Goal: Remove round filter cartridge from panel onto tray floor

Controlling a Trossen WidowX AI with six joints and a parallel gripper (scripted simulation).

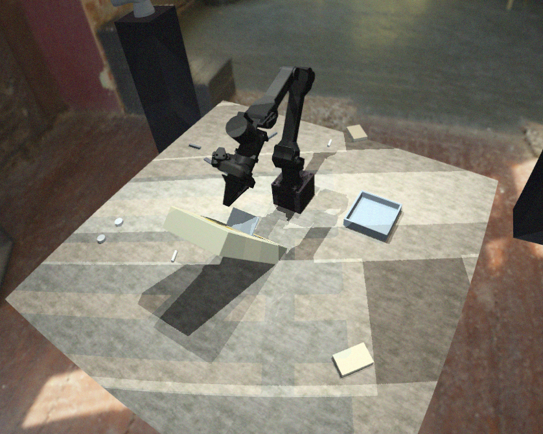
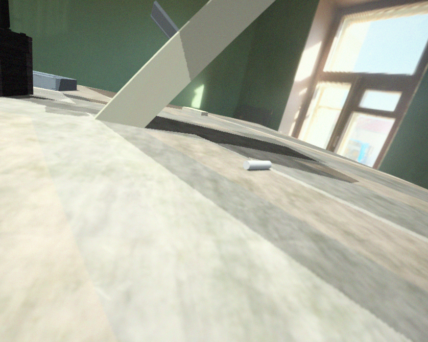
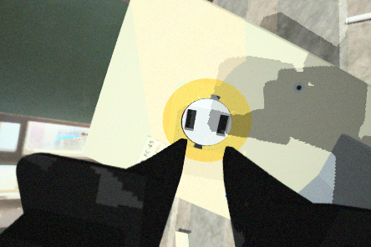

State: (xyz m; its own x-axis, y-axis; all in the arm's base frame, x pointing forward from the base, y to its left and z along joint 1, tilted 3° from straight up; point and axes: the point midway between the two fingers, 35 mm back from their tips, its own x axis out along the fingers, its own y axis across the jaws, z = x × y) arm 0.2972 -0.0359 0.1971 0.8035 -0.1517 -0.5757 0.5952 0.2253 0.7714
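My gripper tip is now 50 mm short of the round white filter cartridge, 10 mm to the left of it and 40 mm above it. Round my gripper tip: cream service panel (10 mm ahead, 120 mm below); then tray (330 mm behind, 340 mm to the left, 270 mm below).
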